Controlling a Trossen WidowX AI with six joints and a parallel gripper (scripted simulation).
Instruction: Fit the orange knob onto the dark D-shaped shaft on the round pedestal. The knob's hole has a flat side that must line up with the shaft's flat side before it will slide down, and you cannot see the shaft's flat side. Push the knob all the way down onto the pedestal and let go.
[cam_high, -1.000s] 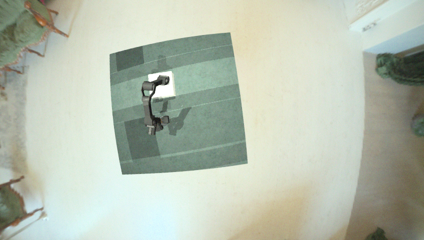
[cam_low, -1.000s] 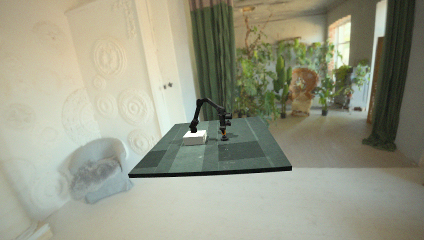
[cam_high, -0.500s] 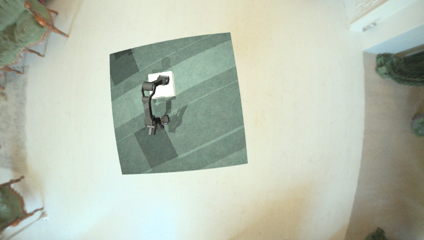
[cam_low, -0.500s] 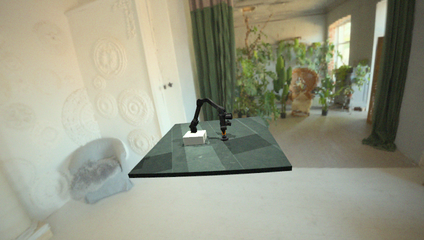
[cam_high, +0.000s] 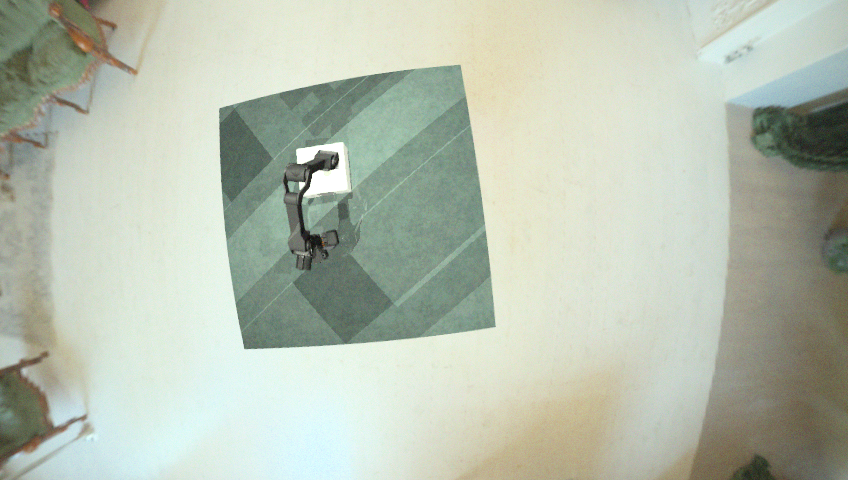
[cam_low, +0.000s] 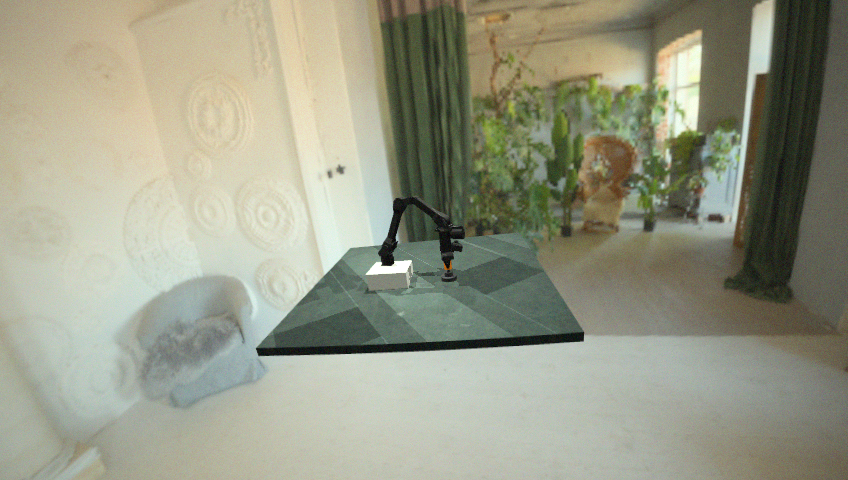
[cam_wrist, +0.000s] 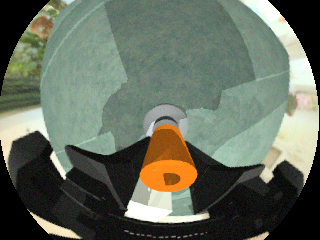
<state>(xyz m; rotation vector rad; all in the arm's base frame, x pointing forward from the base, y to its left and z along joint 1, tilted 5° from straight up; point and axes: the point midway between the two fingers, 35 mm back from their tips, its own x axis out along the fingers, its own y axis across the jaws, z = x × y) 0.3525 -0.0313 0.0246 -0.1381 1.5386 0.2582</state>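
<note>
Right now the orange knob is 2 cm above my gripper tip. Round my gripper tip: round pedestal 4 cm below.
</note>
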